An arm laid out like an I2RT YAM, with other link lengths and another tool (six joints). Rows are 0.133 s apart.
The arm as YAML. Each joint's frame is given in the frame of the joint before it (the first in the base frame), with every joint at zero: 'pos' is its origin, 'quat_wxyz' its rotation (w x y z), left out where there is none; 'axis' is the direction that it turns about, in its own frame. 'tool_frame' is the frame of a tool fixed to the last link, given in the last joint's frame.
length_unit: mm
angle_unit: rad
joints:
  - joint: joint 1
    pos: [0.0, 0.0, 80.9]
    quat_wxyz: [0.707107, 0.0, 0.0, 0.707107]
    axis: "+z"
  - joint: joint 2
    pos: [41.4, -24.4, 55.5]
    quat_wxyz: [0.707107, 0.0, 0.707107, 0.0]
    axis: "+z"
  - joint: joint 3
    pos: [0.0, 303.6, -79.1]
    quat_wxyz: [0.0, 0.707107, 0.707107, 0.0]
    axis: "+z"
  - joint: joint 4
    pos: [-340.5, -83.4, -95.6]
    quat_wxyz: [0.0, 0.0, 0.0, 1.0]
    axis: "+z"
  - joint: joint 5
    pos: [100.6, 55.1, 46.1]
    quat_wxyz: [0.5, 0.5, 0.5, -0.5]
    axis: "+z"
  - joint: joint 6
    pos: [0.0, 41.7, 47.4]
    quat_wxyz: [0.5, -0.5, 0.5, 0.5]
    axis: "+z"
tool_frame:
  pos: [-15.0, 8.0, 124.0]
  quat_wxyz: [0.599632, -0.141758, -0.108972, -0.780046]
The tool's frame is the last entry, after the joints.
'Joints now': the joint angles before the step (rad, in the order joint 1, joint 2, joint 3, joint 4, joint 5, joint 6). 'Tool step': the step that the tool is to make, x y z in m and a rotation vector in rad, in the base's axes. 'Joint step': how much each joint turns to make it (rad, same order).
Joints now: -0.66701, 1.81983, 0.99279, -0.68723, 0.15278, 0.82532
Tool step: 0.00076, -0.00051, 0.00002, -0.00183, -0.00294, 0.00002
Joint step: 0.00002, -0.00001, 0.00000, 0.00343, -0.00038, 0.00002
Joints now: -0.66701, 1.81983, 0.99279, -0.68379, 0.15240, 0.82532
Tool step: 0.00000, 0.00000, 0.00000, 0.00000, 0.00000, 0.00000
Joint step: 0.00000, 0.00000, 0.00000, 0.00000, 0.00000, 0.00000
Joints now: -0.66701, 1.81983, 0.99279, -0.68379, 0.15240, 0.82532
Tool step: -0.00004, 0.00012, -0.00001, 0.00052, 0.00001, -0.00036
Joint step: 0.00000, -0.00002, -0.00002, -0.00039, -0.00038, 0.00039
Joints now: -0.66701, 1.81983, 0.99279, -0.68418, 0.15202, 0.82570
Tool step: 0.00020, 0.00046, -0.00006, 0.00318, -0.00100, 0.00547
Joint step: 0.00001, 0.00001, 0.00000, -0.00038, -0.00344, -0.00533
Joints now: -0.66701, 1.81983, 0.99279, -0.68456, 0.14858, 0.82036
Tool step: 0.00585, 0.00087, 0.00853, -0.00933, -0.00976, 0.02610
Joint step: 0.01144, -0.01601, 0.00841, -0.00878, 0.00038, -0.01489
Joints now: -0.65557, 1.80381, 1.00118, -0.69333, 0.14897, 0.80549
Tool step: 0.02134, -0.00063, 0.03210, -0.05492, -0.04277, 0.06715
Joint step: 0.03702, -0.05685, 0.03090, -0.01565, 0.01525, -0.03242
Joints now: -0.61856, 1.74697, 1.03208, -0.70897, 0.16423, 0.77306
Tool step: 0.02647, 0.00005, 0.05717, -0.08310, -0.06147, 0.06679
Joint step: 0.04691, -0.08508, 0.06523, -0.04807, 0.02975, -0.02671
